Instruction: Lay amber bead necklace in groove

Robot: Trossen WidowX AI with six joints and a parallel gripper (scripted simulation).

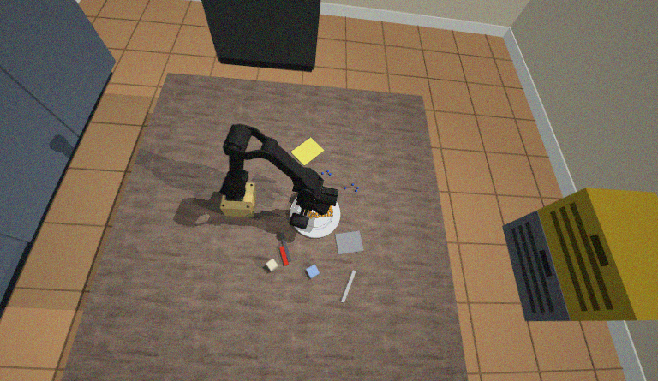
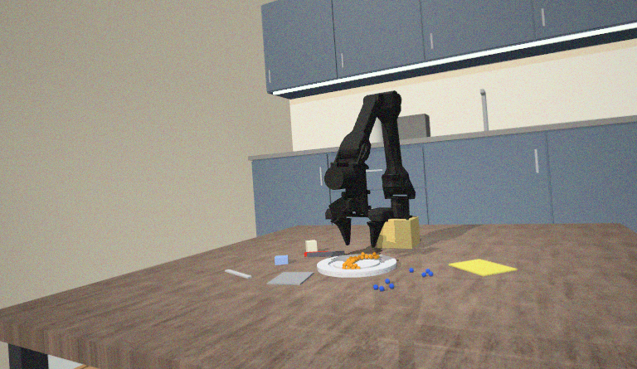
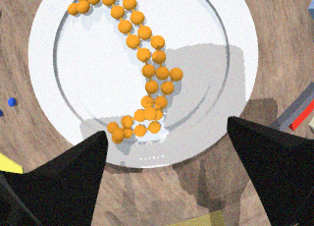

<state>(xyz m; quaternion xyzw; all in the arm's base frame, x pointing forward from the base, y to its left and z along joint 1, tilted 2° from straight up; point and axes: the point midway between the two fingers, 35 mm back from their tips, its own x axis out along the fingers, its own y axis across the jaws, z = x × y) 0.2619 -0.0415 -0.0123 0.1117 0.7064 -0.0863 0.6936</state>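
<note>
My gripper tip is 18 cm short of the grey square tile, 11 cm to the left of it and 4 cm above it. The rest, counted from my gripper tip: cream cube 21 cm to the right, 11 cm behind, 3 cm below; red stick 15 cm to the right, 7 cm behind, 4 cm below; light blue cube 22 cm to the right, 4 cm ahead, 3 cm below.
</note>
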